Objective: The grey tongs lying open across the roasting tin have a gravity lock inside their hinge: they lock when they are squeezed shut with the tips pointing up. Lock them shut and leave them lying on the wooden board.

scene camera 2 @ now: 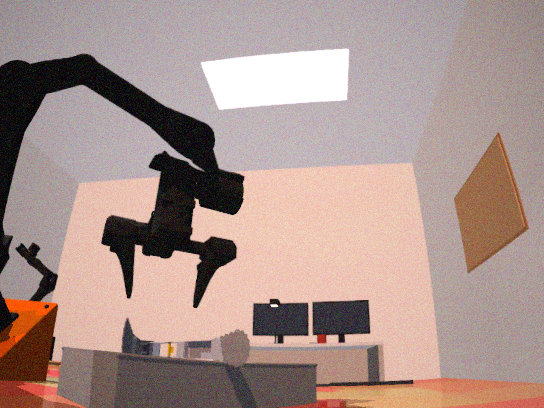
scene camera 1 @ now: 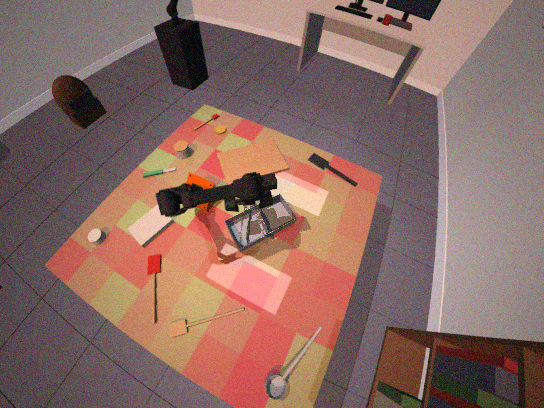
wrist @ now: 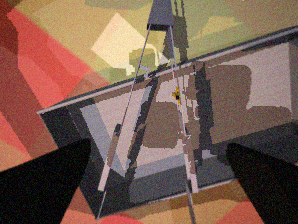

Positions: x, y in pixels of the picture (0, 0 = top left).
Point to a wooden board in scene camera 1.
265, 158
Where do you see a grey roasting tin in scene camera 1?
276, 217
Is my gripper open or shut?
Open.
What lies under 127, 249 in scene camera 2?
My gripper.
